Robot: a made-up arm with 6 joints.
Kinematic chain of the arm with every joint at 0, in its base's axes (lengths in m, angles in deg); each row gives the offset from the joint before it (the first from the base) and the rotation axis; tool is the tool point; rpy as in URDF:
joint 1: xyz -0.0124 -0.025 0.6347 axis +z
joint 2: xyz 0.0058 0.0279 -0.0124 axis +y
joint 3: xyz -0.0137 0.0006 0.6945 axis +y
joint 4: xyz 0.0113 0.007 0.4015 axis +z
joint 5: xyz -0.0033 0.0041 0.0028 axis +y
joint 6: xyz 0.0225 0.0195 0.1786 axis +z
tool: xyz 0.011 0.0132 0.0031 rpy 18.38 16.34 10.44
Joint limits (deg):
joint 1: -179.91..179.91
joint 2: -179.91..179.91
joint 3: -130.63..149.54
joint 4: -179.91..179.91
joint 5: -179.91..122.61
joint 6: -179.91..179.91
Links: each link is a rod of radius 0.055 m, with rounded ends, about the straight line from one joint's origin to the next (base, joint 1, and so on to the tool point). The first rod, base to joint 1, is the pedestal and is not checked.
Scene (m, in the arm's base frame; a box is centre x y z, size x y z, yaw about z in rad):
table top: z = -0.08
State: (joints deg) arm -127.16 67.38 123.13 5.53 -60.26 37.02
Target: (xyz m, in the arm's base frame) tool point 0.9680 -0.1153 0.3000
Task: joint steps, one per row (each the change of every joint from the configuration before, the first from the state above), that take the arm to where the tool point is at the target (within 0.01 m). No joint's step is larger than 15 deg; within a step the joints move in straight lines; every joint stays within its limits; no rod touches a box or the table.
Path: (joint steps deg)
1: 14.55 1.69 -5.35 -1.55 0.06 -0.04
2: 14.56 1.68 -5.36 -1.56 0.06 -0.03
3: 14.55 1.69 -5.35 -1.55 0.06 -0.04
4: 14.56 1.69 -5.35 -1.55 0.06 -0.03
5: 14.55 1.68 -5.36 -1.56 0.06 -0.04
6: 14.55 1.69 -5.35 -1.55 0.06 -0.03
7: 14.56 1.68 -5.35 -1.55 0.06 -0.04
8: 14.55 1.69 -5.36 -1.55 0.06 -0.03

